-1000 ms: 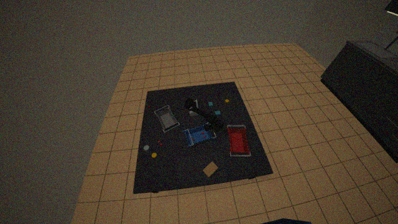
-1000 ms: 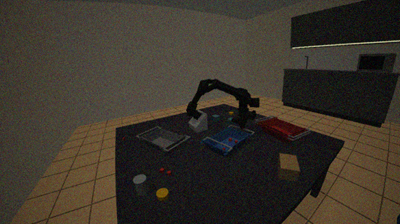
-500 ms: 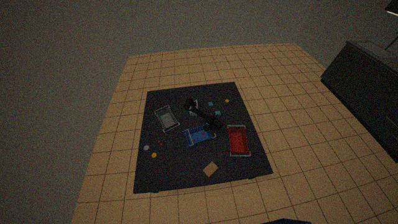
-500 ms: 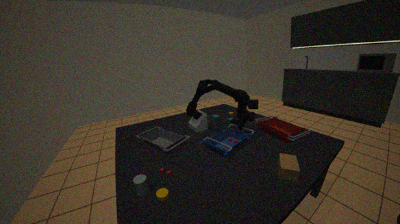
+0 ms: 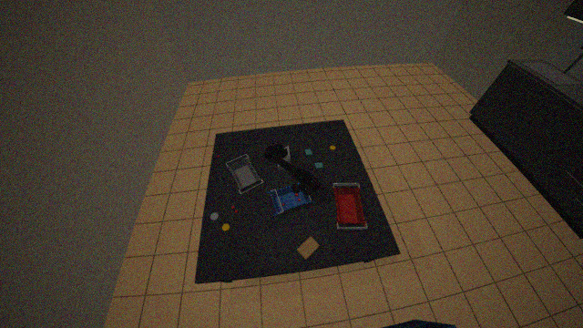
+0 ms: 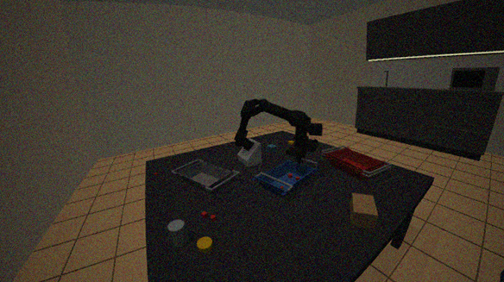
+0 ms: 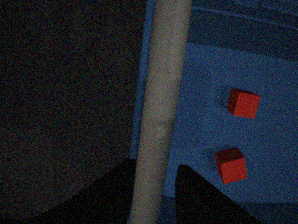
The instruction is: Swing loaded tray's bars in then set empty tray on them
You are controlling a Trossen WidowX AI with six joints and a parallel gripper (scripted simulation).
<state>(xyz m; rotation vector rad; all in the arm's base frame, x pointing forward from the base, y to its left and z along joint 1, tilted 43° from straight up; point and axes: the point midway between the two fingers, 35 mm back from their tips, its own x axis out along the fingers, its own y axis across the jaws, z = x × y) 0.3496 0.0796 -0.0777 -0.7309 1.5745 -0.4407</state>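
The grey tray lies 24 cm behind my gripper tip, 45 cm to the right of it and 3 cm below it. From my gripper tip the other things lie so: white disc (10 cm ahead, 65 cm to the right, 4 cm below); then tan box (38 cm ahead, 5 cm to the right, 4 cm below).
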